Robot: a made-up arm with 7 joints.
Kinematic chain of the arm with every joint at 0, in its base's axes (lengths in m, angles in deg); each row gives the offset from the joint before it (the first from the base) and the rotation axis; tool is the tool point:
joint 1: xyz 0 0 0 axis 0 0.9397 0.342
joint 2: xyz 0 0 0 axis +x
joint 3: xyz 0 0 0 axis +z
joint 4: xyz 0.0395 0 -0.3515 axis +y
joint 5: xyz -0.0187 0 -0.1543 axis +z
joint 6: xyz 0 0 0 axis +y
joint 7: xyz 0 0 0 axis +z
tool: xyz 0 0 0
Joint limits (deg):
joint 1: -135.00..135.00
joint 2: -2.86..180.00
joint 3: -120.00..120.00
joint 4: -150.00..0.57
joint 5: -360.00..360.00
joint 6: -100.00..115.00
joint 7: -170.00..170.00
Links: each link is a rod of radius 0.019 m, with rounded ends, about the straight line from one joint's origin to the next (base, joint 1, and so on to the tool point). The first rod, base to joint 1, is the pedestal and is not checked.
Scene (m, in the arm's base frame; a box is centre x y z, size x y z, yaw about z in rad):
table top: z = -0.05
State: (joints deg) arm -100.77 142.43 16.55 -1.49 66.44 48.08 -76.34
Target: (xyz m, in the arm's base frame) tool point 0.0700 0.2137 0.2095
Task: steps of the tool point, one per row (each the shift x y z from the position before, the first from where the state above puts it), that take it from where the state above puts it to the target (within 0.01 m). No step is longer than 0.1 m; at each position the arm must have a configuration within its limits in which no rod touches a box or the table.
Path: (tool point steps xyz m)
1: 0.0066 -0.0122 0.0539
2: 0.0231 -0.0172 0.0514
3: 0.0383 -0.0211 0.0434
4: 0.0500 -0.0238 0.0302
5: 0.0567 -0.0253 0.0138
6: 0.0570 -0.0258 -0.0040
7: 0.0511 -0.0250 -0.0207
8: 0.0398 -0.0233 -0.0342
9: 0.0244 -0.0203 -0.0424

